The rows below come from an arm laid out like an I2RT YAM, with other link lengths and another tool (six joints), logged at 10 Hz.
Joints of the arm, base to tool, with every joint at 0 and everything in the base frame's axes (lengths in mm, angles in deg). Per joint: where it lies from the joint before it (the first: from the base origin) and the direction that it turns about. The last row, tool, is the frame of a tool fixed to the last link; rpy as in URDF.
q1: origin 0 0 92.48 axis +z
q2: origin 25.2 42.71 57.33 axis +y
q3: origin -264 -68.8 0 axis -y
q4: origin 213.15 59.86 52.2 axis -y
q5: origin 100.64 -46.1 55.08 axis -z
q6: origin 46.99 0 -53.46 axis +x
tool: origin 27 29 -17 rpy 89 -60 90
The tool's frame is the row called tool.
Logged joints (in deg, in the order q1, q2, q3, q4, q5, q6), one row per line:
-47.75, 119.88, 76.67, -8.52, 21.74, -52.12
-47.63, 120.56, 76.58, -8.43, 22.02, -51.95
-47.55, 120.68, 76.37, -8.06, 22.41, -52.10
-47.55, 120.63, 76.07, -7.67, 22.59, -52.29
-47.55, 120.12, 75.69, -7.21, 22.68, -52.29
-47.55, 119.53, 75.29, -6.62, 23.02, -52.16
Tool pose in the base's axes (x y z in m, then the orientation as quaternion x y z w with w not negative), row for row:
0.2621, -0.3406, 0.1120, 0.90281, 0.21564, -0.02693, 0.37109
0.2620, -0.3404, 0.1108, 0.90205, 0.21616, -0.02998, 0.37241
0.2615, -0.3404, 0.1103, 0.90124, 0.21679, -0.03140, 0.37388
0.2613, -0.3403, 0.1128, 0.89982, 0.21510, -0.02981, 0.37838
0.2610, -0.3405, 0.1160, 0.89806, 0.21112, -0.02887, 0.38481
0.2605, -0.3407, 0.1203, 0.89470, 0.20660, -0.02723, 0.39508
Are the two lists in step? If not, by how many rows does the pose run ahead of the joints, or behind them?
The pose runs 1 row ahead of the joints: the pose in row i belongs to the joints in row i + 1.
